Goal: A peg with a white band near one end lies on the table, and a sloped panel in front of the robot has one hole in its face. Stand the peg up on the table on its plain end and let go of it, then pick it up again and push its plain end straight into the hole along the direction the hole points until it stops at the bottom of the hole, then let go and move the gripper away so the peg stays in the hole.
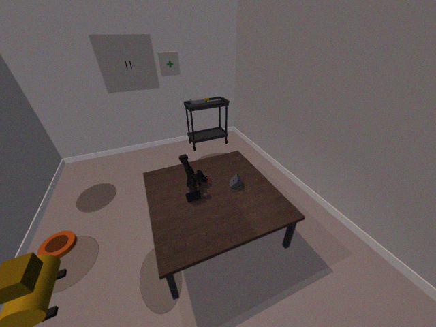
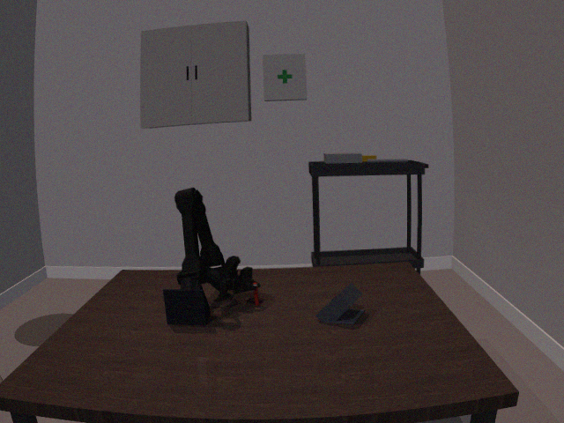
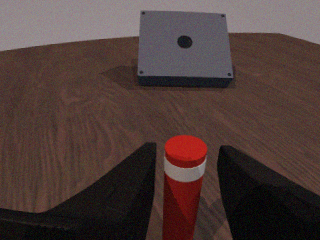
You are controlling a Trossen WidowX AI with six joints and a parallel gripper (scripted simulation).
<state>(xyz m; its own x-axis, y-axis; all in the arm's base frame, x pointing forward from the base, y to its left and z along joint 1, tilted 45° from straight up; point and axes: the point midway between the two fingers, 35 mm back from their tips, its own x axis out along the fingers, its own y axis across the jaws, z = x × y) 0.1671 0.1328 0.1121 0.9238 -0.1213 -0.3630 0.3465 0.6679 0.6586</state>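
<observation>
My gripper tip is 10 mm past the red peg and 10 mm above it. From my gripper tip the other things lie so: grey sloped panel: 270 mm ahead, 120 mm to the right, 30 mm below.
</observation>
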